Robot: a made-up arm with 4 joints.
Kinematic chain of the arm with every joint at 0, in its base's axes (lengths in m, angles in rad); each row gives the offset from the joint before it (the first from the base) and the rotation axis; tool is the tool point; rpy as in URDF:
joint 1: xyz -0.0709 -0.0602 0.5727 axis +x
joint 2: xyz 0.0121 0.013 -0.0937 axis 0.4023 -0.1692 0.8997
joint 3: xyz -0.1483 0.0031 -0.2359 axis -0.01 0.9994 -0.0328
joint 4: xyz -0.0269 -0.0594 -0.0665 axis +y
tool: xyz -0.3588 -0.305 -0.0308 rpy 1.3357 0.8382 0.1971
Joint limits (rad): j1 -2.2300..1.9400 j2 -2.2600..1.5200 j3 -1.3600..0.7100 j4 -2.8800..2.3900
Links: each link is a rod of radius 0.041 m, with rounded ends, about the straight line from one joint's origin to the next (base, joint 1, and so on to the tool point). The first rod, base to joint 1, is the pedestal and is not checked.
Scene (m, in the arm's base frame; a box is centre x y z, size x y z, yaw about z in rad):
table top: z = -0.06
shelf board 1: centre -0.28 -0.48 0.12 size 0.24 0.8 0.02 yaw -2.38
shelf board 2: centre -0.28 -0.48 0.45 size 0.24 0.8 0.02 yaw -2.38
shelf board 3: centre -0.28 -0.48 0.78 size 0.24 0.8 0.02 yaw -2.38
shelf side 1: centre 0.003 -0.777 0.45 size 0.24 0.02 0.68 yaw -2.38
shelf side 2: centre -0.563 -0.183 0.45 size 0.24 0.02 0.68 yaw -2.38
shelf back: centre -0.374 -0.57 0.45 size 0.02 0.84 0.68 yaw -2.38
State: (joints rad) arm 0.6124 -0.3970 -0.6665 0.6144
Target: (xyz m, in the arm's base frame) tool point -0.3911 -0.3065 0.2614
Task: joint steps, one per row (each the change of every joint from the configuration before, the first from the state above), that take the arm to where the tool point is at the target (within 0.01 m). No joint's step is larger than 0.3 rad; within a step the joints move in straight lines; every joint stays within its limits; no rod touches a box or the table.
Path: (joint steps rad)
1: 0.2911 0.0955 0.0638 0.0606
2: 0.2911 0.0955 0.0638 0.0607
3: 0.2911 0.0955 0.0638 0.0606
4: 0.2912 0.0955 0.0638 0.0606
5: -0.1842 -0.0377 0.1759 0.2705
6: -0.1842 -0.0378 0.1759 0.2705
7: -0.1842 -0.0377 0.1758 0.2706
8: -0.2122 0.0728 -0.1030 -0.1402
9: -0.2122 0.0729 -0.1030 -0.1401
10: -0.2122 0.0728 -0.1030 -0.1401

